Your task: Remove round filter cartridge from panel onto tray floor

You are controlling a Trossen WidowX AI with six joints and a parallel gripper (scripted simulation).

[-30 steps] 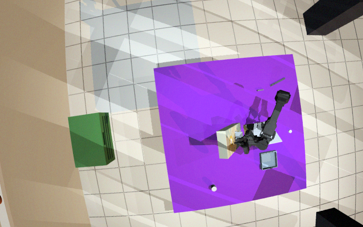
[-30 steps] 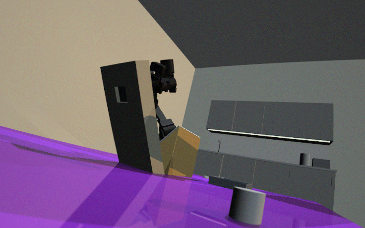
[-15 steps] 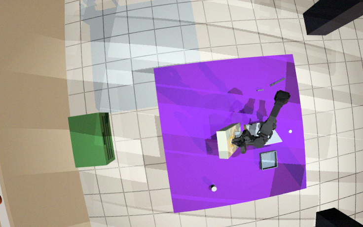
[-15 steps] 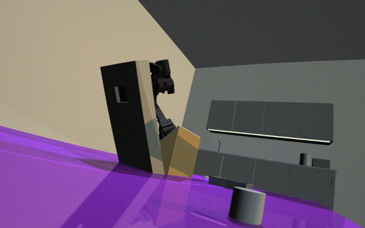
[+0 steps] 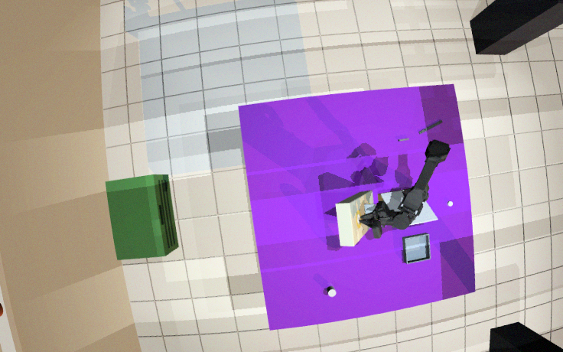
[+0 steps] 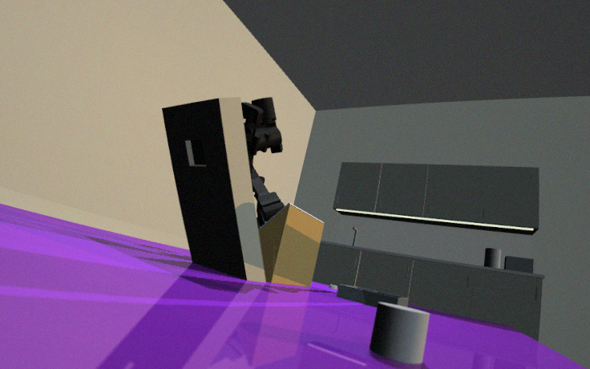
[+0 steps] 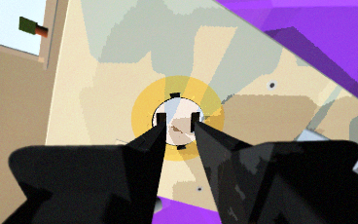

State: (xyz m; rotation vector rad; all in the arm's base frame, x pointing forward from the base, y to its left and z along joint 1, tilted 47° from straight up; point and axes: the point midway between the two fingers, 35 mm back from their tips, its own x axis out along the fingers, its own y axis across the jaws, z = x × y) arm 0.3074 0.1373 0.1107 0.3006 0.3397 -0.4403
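Now: the round white filter cartridge 2 cm ahead of my gripper tip and 1 cm below it. Also, from my gripper tip: beige service panel 8 cm below, 3 cm behind; blue-grey square tray 41 cm behind, 26 cm to the left, 25 cm below.
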